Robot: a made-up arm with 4 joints. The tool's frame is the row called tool.
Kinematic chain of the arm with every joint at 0, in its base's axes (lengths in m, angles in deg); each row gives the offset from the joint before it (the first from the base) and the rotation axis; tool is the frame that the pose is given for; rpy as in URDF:
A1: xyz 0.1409 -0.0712 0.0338 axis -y
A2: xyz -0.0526 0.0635 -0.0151 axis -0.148 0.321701 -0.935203
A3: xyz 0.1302 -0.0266 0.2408 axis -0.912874 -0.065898 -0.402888
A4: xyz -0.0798 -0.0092 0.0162 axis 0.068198 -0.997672 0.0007
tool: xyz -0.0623 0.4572 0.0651 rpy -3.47 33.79 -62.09
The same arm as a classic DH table. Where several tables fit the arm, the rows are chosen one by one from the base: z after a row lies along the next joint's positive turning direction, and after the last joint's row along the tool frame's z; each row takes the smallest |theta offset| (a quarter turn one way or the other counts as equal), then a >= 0, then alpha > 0; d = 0 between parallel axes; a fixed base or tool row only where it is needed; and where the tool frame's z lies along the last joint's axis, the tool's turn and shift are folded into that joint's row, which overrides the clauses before.
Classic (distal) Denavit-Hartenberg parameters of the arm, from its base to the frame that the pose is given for. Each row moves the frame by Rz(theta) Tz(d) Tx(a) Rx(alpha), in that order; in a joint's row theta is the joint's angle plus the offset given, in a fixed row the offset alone. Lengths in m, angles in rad.
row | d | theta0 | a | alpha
base (fixed) | 0.0338 | 0.0000 | 0.1409 | 1.5708
A1 | 0.0156 | -0.1570 | -0.0496 | 1.8983
A2 | -0.1704 | 1.2961 | -0.0310 | -1.0579
A3 | -0.0516 | -1.1783 | -0.0472 | -1.5676
A4 | -0.4855 | 0.8293 | -0.0503 | -1.0666
tool (fixed) | 0.0594 | -1.0485 | 0.0000 | 0.0000

